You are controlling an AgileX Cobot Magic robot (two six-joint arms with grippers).
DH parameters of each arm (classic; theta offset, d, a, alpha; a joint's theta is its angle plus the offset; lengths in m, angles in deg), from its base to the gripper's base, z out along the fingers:
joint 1: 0 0.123 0 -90
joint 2: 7.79 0 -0.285 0
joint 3: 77.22 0 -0.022 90
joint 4: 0 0.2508 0 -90
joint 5: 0 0 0.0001 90
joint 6: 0 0.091 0 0
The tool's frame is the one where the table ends.
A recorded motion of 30 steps. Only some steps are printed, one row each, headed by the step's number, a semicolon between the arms.
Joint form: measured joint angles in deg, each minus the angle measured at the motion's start. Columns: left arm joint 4, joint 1, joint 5, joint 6, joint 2, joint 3; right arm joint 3, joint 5, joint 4, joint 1, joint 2, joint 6.
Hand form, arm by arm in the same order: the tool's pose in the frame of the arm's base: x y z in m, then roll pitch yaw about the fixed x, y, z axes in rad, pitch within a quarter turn. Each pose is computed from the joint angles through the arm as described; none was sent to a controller.
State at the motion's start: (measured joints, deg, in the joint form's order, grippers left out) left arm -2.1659 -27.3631 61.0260 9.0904 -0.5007 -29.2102; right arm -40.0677 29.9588 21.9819 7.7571 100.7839 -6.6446
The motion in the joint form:
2: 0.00 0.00 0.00 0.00 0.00 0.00; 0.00 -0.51 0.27 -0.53 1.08 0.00
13: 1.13 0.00 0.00 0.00 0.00 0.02; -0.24 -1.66 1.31 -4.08 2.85 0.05
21: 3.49 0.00 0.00 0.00 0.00 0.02; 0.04 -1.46 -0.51 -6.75 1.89 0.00
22: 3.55 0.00 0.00 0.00 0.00 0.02; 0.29 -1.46 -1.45 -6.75 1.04 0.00
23: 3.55 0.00 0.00 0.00 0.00 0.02; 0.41 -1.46 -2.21 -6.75 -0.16 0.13
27: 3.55 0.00 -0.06 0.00 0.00 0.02; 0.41 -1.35 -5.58 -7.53 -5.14 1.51
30: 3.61 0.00 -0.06 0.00 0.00 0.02; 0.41 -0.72 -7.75 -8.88 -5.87 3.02
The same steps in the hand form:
2: -0.0081 0.0008 0.2796 2.8963 1.0966 2.3529; 0.2560 0.0496 0.1046 2.9374 0.0536 3.0451
13: -0.0073 0.0022 0.2795 2.8630 1.0912 2.3345; 0.2611 0.0339 0.0974 2.9362 0.0447 2.9628
21: -0.0058 0.0051 0.2795 2.7948 1.0796 2.2976; 0.2606 0.0205 0.1007 2.9496 0.0569 2.9454
22: -0.0058 0.0051 0.2795 2.7931 1.0793 2.2967; 0.2595 0.0198 0.1037 2.9561 0.0690 2.9596
23: -0.0058 0.0051 0.2795 2.7931 1.0793 2.2967; 0.2591 0.0193 0.1087 2.9595 0.0884 2.9687
27: -0.0057 0.0051 0.2796 2.7922 1.0803 2.2959; 0.2588 0.0134 0.1307 2.9755 0.1741 2.9813
30: -0.0057 0.0052 0.2796 2.7905 1.0800 2.2950; 0.2576 0.0059 0.1336 2.9924 0.1755 2.9662

